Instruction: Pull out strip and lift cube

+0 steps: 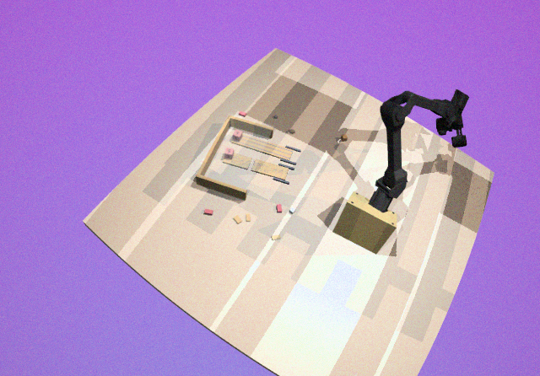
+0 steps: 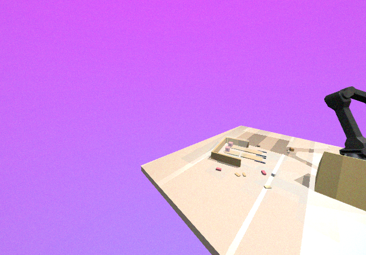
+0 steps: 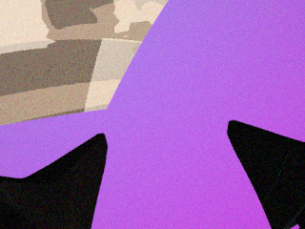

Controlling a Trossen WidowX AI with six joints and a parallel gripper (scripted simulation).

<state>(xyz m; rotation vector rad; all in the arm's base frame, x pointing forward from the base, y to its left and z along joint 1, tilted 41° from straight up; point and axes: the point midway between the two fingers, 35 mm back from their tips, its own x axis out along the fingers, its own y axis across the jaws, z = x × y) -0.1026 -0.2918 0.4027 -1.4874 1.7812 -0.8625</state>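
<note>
Now: gripper tip 40 cm short of the brown block, 24 cm to the right of it and 22 cm above it.
</note>
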